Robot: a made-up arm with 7 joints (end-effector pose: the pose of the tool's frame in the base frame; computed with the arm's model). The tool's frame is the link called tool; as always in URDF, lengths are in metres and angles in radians. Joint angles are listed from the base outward.
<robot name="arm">
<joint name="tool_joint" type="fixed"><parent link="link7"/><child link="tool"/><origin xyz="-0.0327 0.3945 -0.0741"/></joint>
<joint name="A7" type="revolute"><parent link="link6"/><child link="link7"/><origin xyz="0.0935 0.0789 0.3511"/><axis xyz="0 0 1"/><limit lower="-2.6" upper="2.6" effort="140" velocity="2.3"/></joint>
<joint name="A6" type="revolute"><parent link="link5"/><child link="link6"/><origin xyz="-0.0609 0.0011 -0.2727"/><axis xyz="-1 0 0"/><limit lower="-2.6" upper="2.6" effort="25" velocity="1.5"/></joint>
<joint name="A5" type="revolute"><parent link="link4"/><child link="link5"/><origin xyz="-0.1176 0.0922 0.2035"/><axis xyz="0 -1 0"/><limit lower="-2.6" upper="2.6" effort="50" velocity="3.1"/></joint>
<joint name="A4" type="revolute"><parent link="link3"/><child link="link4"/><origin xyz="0.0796 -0.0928 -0.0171"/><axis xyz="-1 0 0"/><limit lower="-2.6" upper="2.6" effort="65" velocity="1.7"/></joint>
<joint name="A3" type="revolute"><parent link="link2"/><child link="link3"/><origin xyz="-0.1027 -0.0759 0.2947"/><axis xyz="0 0 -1"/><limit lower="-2.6" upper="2.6" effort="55" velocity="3"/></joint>
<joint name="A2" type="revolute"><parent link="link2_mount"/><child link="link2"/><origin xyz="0.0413 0.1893 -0.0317"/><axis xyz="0 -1 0"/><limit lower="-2.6" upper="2.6" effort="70" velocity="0.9"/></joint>
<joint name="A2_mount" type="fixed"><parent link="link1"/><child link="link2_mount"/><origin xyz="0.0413 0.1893 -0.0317"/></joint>
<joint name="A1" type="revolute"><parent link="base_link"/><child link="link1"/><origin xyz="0 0 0.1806"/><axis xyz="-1 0 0"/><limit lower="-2.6" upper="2.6" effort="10" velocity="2.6"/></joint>
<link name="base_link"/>
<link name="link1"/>
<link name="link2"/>
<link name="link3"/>
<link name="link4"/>
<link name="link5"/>
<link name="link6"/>
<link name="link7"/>
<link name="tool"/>
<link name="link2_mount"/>
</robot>
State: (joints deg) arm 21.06 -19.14 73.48 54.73 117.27 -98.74 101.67
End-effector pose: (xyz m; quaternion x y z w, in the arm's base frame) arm 0.1134 0.0035 0.6127 -0.0849 0.0186 0.9546 0.2850
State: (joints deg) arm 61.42 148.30 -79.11 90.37 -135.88 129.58 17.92
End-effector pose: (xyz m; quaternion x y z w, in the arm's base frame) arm 0.7572 -0.7004 -0.1472 -0.5032 0.0450 -0.8290 0.2400
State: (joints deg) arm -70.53 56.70 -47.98 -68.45 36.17 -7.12 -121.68
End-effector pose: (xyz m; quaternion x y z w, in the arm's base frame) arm 0.0030 -0.4460 0.5238 0.8623 0.4093 -0.1476 0.2593
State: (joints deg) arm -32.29 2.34 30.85 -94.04 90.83 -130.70 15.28
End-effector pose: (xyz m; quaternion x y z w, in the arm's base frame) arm -0.0349 0.2139 0.0702 -0.2440 0.9107 -0.0121 0.3332
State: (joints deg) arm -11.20 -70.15 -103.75 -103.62 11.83 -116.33 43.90
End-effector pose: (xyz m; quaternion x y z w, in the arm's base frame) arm 0.0645 0.0724 0.0792 -0.4871 -0.3213 0.7316 0.3526
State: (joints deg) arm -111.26 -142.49 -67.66 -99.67 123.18 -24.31 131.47
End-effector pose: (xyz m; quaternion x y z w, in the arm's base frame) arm 0.0614 -0.0085 0.6357 0.9297 0.0250 0.2319 0.2850
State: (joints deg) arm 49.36 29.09 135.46 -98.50 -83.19 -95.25 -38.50
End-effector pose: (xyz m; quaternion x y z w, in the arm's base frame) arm -0.1169 0.0882 -0.0753 0.8557 0.0350 0.3536 0.3762
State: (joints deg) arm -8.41 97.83 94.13 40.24 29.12 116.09 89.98
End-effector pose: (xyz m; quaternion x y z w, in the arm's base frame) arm 0.3038 0.4745 0.0460 0.0759 0.4971 -0.1940 0.8423
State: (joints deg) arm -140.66 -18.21 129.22 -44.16 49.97 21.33 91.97
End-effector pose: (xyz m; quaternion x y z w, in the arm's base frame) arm 0.3466 -0.4712 0.2579 0.5632 0.4329 -0.0706 0.7003
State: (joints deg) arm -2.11 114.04 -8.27 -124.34 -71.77 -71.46 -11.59
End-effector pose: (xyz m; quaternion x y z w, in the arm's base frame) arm -0.1168 0.0829 0.2155 0.1685 0.4302 0.7390 0.4903
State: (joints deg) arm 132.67 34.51 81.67 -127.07 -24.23 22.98 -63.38
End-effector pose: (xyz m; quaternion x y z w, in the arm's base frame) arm -0.6226 0.2023 -0.0221 0.0477 -0.3103 0.0571 0.9477
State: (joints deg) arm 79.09 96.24 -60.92 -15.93 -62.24 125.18 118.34
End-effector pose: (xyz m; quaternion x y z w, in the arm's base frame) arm -0.5523 -0.6285 0.0607 0.5837 -0.4892 0.4835 0.4316
